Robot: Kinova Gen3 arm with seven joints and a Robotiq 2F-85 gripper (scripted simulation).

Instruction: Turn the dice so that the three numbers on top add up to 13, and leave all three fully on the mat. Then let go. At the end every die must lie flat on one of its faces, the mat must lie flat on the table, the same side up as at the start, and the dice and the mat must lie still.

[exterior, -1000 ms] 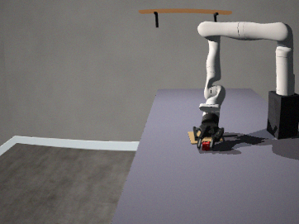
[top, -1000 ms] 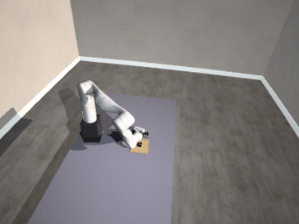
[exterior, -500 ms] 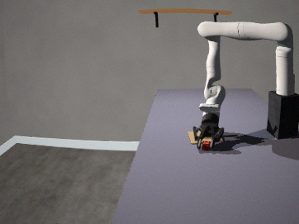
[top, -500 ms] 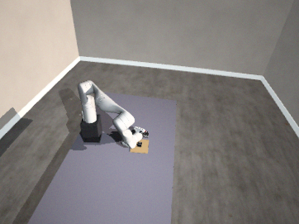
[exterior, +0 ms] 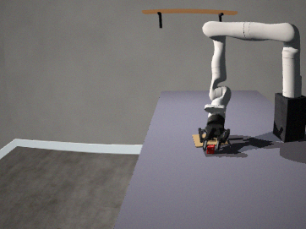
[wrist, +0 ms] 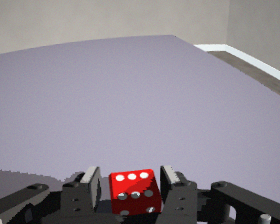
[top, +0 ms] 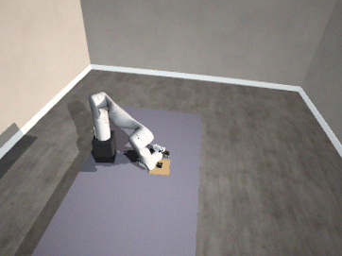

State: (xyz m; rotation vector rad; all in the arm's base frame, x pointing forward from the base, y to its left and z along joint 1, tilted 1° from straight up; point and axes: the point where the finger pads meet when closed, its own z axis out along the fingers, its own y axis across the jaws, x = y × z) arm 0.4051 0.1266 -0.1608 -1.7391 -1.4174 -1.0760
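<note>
Now: the red die 10 mm below my hand. The rest, counted from my hand: black die (140 mm to the right, 10 mm below); tan mat (140 mm to the right, 20 mm below); white die (140 mm to the right, 50 mm behind, 10 mm below).
</note>
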